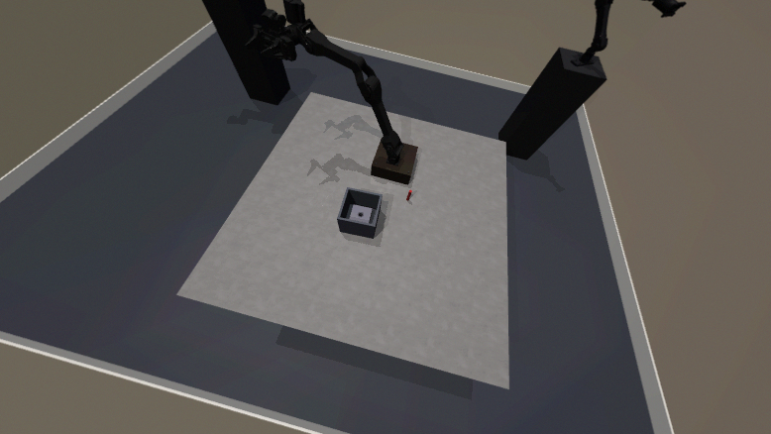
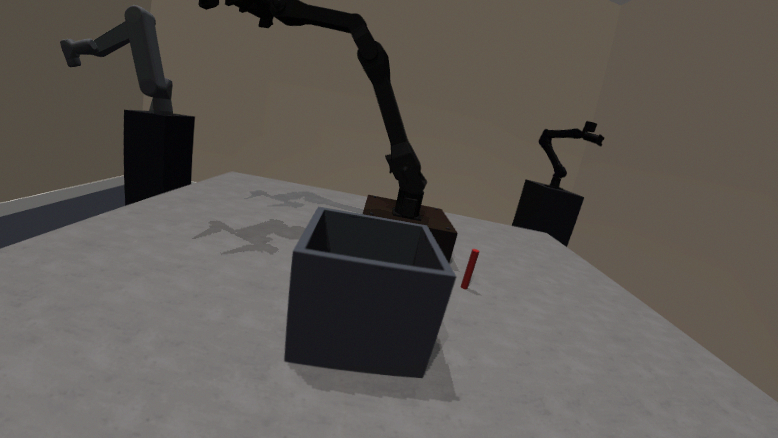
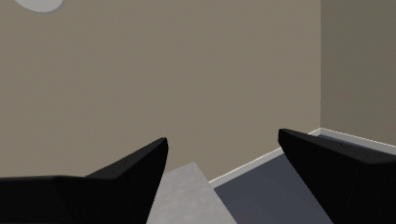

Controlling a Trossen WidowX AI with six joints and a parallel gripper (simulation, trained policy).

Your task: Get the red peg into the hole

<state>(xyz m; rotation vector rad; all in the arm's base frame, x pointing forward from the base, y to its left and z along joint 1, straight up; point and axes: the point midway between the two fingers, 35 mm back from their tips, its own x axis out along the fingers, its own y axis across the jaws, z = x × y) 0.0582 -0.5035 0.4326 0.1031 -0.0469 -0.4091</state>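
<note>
My gripper tip is 640 mm to the right of the red peg, 470 mm above it and 70 mm short of it. Also, from my gripper tip: plate (470 mm below, 450 mm to the left, 260 mm ahead).
</note>
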